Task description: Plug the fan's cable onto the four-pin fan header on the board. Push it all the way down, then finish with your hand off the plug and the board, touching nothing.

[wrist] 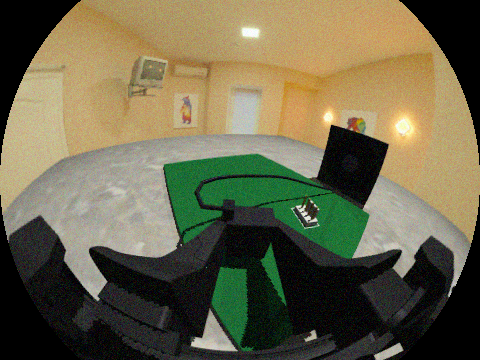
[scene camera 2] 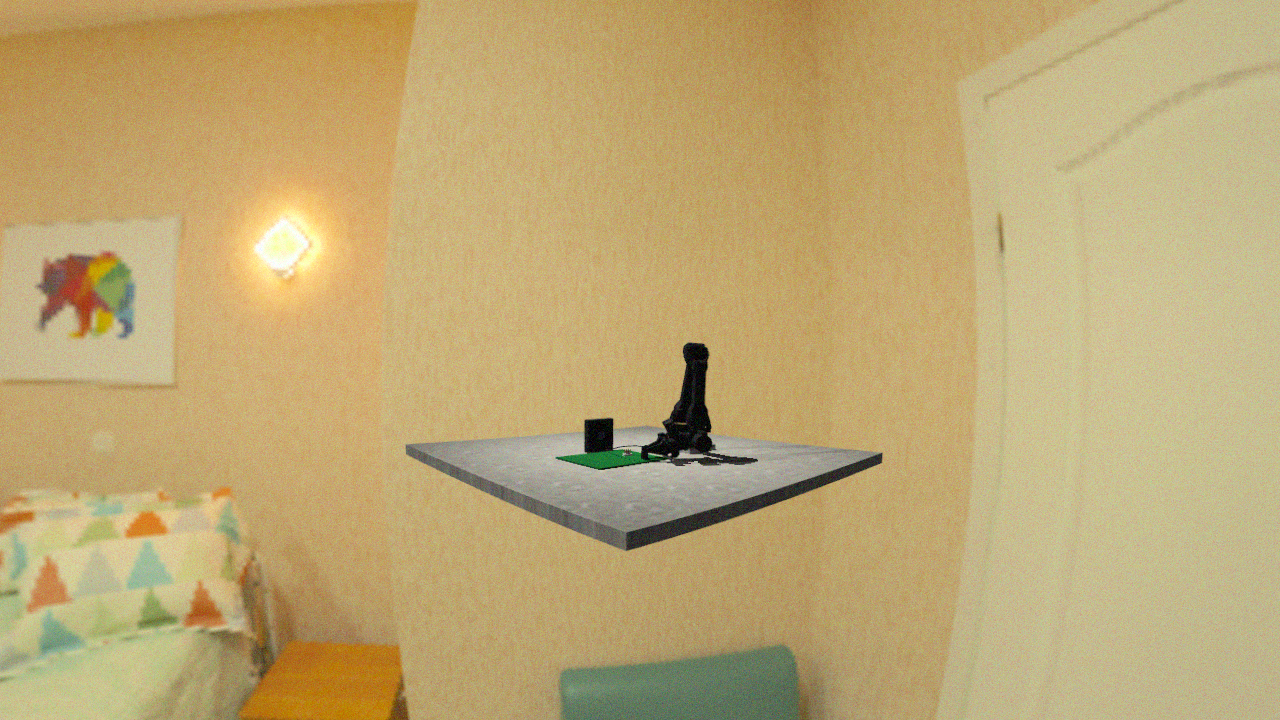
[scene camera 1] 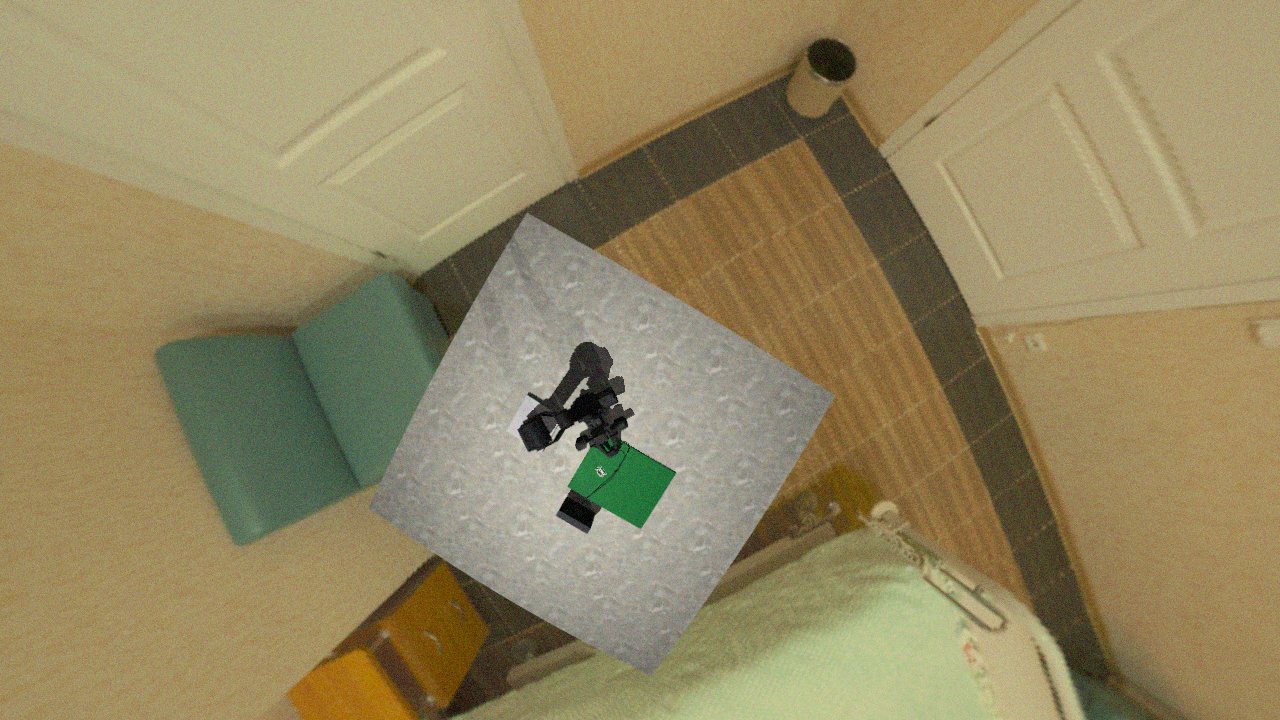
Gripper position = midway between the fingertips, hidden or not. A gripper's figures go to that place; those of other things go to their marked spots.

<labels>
The gripper [wrist: 249,222]: 0.10 m from the lens. A dark plug [wrist: 250,230]: 0.09 m from the lens. A black fan [wrist: 352,159]: 0.29 m from the lens. A green board [wrist: 341,224] is 0.20 m from the lens. The marked spots on the dark plug and the green board are 0.14 m apart.
</labels>
